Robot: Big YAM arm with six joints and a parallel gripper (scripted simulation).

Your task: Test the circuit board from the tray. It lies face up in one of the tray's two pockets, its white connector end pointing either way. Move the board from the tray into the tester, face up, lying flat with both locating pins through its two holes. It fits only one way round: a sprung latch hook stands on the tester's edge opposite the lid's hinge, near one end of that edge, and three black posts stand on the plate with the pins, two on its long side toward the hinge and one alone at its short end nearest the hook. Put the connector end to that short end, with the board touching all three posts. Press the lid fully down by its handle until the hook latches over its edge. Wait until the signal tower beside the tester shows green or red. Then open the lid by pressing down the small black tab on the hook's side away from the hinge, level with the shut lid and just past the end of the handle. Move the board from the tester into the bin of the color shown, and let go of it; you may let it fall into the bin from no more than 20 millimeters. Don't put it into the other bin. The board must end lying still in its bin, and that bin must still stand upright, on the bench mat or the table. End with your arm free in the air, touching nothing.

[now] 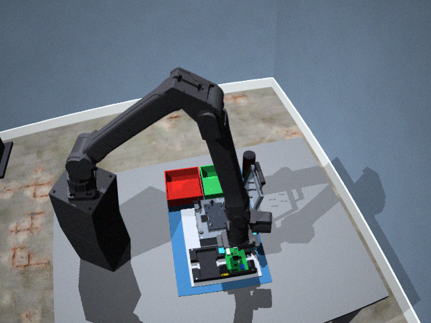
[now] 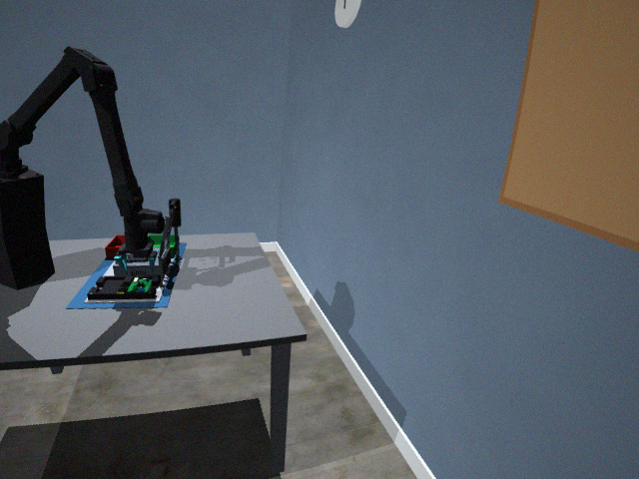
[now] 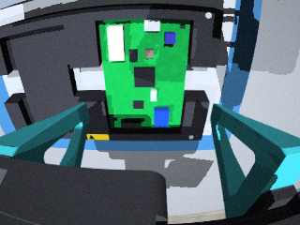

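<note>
Now: the green circuit board 50 mm below my hand. The rest, counted from my hand: black latch hook (230 mm to the left, 90 mm behind, 10 mm above); then clear lid (160 mm to the left, 110 mm above, 90 mm ahead); then green bin (370 mm to the left, 60 mm below, 20 mm ahead).
</note>
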